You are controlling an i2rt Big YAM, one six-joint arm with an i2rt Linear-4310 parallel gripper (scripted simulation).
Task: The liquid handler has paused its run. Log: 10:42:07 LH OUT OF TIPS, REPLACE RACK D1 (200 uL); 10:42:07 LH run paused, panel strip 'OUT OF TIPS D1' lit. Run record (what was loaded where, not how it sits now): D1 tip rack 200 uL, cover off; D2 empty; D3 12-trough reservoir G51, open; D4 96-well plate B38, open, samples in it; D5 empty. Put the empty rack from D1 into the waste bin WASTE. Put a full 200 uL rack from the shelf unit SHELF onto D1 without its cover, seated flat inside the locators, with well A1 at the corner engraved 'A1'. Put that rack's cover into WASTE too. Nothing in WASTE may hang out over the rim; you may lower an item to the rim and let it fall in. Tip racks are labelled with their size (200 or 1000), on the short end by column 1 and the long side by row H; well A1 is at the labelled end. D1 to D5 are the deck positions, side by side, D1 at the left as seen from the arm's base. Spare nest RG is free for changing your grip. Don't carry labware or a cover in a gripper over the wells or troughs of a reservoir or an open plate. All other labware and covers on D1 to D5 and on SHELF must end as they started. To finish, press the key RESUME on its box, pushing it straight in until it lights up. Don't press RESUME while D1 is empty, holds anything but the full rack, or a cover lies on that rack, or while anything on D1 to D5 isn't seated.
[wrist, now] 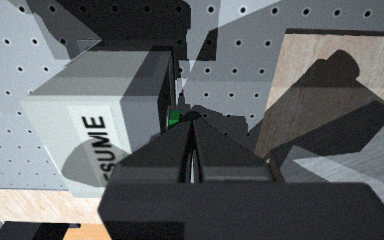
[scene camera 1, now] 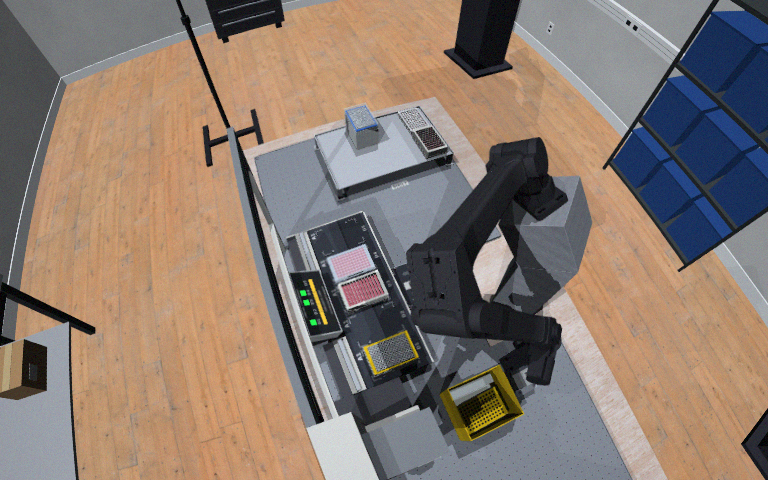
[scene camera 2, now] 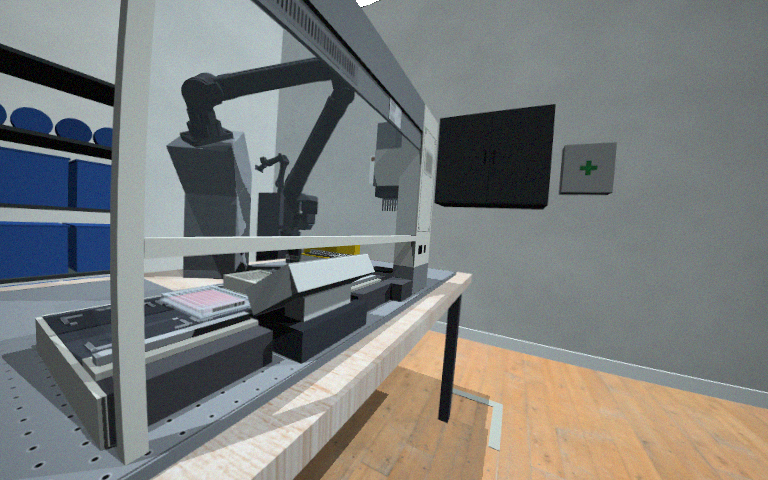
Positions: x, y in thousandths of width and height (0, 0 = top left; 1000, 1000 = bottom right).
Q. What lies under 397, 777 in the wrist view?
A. The gripper.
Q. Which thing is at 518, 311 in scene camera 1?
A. A shelf unit.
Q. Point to a yellow waste bin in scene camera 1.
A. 653, 799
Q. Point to a resume box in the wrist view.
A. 303, 402
